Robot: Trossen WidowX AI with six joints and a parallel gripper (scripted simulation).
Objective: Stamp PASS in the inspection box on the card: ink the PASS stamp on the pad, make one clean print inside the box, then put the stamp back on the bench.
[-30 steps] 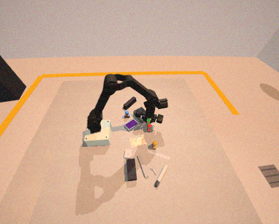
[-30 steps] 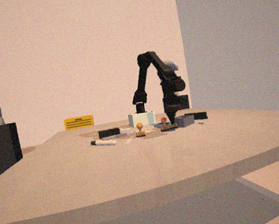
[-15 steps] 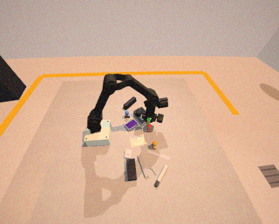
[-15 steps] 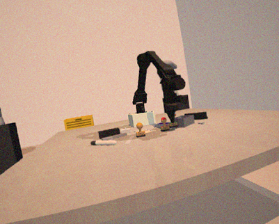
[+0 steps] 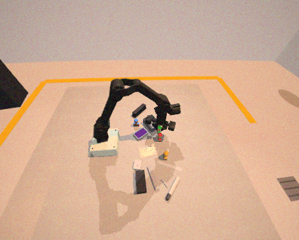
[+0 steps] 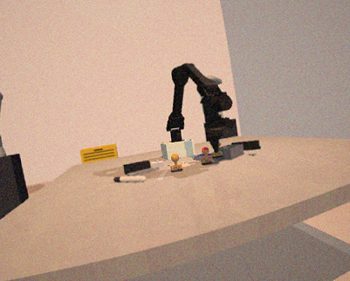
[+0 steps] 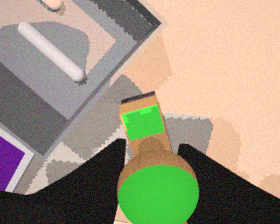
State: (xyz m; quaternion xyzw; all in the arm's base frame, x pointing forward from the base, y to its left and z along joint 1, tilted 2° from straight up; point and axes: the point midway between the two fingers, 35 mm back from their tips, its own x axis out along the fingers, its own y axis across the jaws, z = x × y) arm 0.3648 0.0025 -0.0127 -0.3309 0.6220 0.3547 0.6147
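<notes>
The red-knobbed stamp is 5 cm to the right of my gripper tip, 2 cm below it and 1 cm behind it. Round my gripper tip: green-knobbed stamp right at my gripper tip; grey tray 8 cm to the left, 3 cm below, 3 cm behind; purple ink pad 12 cm behind, 3 cm below, 2 cm to the left.
</notes>
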